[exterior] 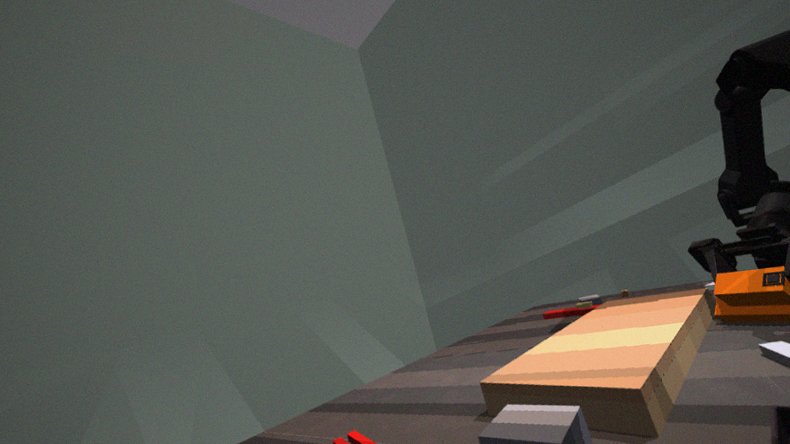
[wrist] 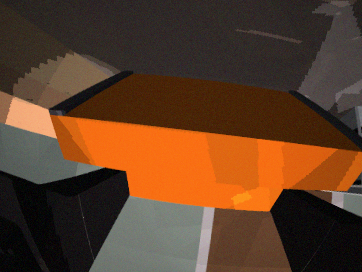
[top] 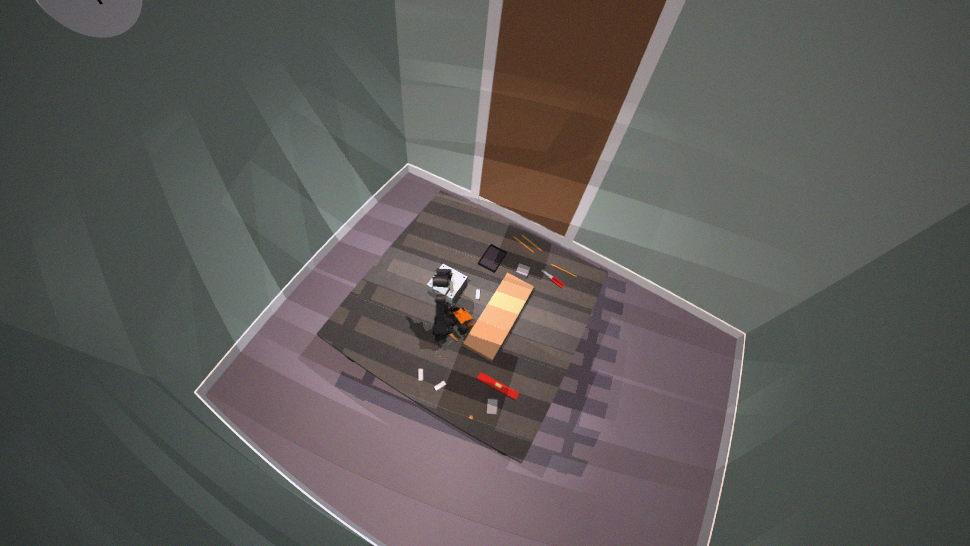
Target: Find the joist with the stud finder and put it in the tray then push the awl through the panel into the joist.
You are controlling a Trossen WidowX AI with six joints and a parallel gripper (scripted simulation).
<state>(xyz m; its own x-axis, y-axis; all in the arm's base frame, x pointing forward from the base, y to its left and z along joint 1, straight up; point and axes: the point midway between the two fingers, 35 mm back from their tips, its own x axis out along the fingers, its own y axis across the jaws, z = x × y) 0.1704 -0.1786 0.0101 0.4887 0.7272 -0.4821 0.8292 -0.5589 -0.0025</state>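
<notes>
Now: the orange stud finder 10 mm to the left of my gripper tip, 10 mm below it and 10 mm behind it. The rest, counted from my gripper tip: red level 310 mm to the right, 290 mm ahead, 50 mm below; then square indicator 20 mm to the left, 20 mm behind; then yellow-handled awl 110 mm to the right, 60 mm behind, 50 mm below.
</notes>
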